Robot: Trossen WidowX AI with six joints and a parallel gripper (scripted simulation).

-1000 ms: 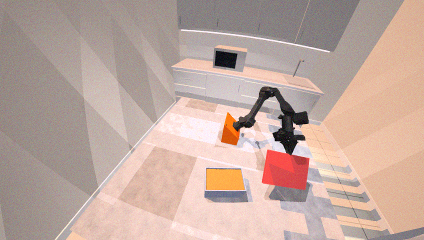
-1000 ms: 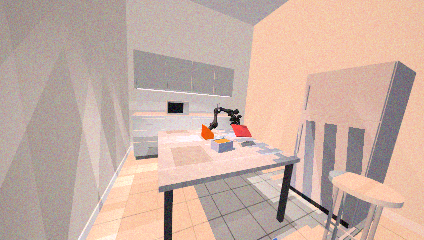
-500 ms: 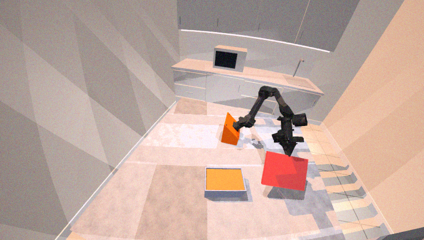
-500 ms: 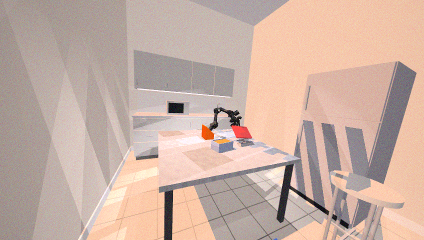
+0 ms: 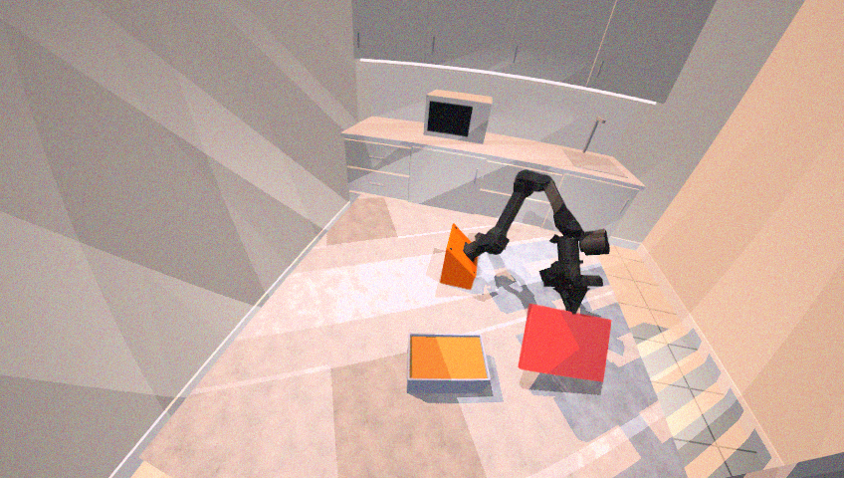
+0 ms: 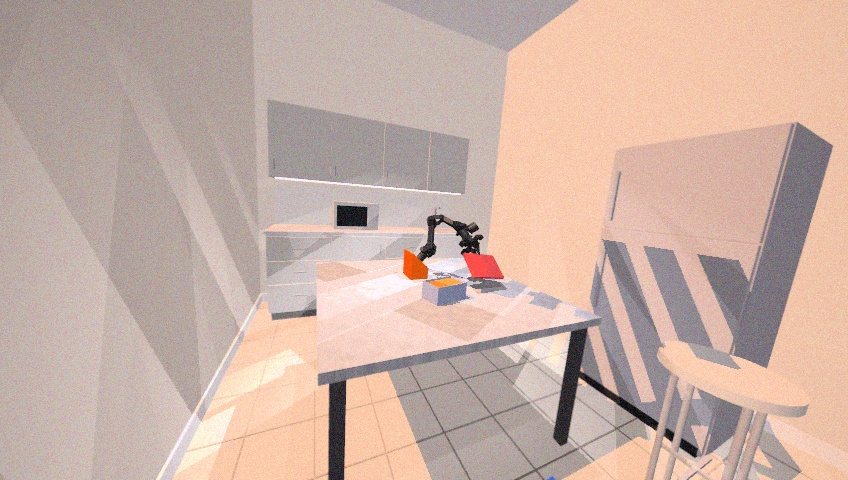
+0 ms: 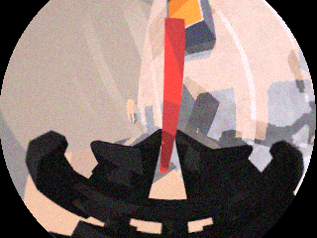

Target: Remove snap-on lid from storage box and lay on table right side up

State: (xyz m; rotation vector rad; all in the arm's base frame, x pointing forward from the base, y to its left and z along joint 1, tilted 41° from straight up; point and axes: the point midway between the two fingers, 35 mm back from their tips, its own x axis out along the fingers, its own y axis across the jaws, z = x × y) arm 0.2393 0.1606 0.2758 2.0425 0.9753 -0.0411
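The red lid is 60 mm ahead of my gripper tip and 50 mm below it. Also, from my gripper tip: storage box: 160 mm ahead, 300 mm to the right, 150 mm below.
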